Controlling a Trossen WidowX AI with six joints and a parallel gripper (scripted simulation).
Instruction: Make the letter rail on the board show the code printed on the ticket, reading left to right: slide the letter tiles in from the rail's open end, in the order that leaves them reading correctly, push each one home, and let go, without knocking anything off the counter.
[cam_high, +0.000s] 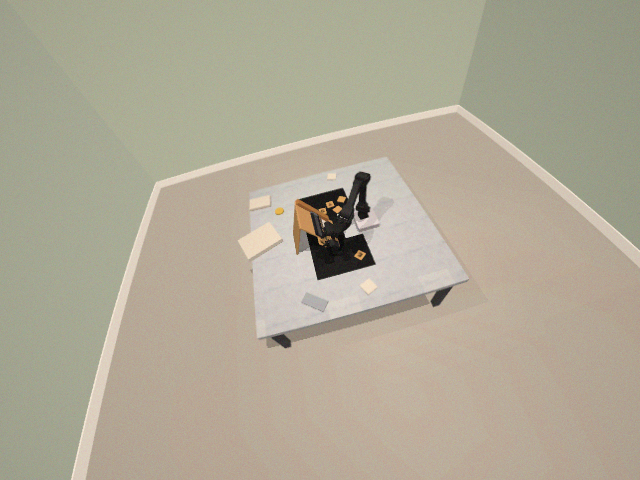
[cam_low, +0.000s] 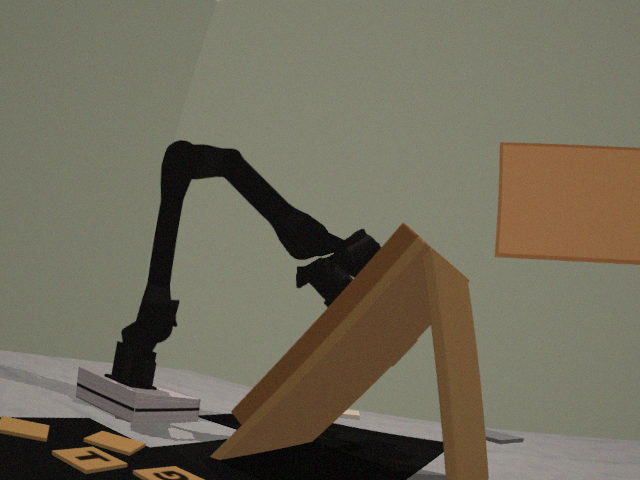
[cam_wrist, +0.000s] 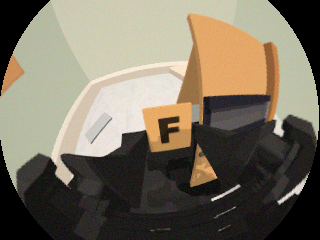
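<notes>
My gripper tip is 7 cm past the white ticket, 20 cm to the left of it and 8 cm above it. The rest, counted from my gripper tip: grey block: 16 cm ahead, 28 cm to the left, 16 cm below; then orange F tile: right at my gripper tip; then black mat: 15 cm behind, 21 cm to the right, 17 cm below.
</notes>
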